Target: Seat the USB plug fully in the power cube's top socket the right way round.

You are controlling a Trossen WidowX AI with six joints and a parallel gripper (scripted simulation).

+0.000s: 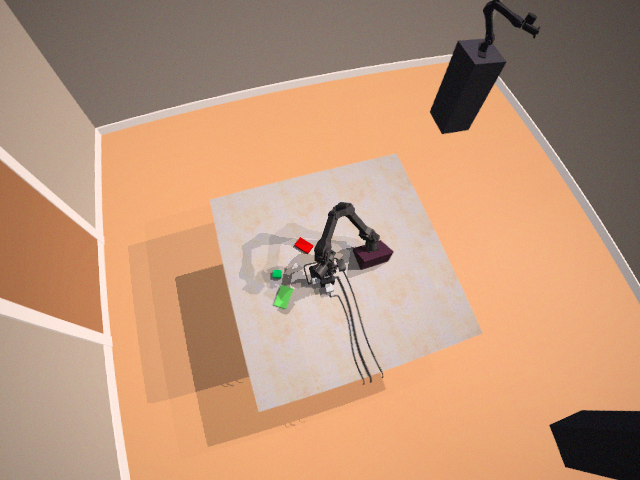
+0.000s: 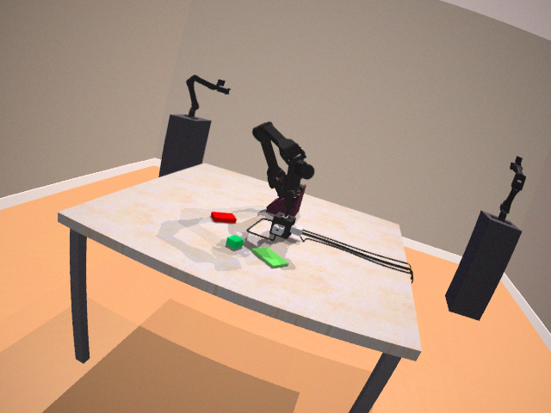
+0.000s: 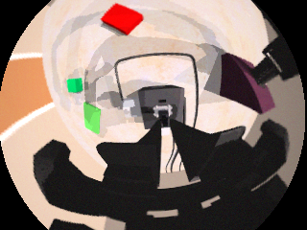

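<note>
The small USB plug is 1 cm below my gripper tip. Also, from my gripper tip: small green cube (26 cm ahead, 10 cm to the right, 9 cm below); then green flat block (26 cm ahead, 10 cm below, 3 cm to the left); then red flat block (24 cm to the right, 9 cm below, 7 cm ahead).
</note>
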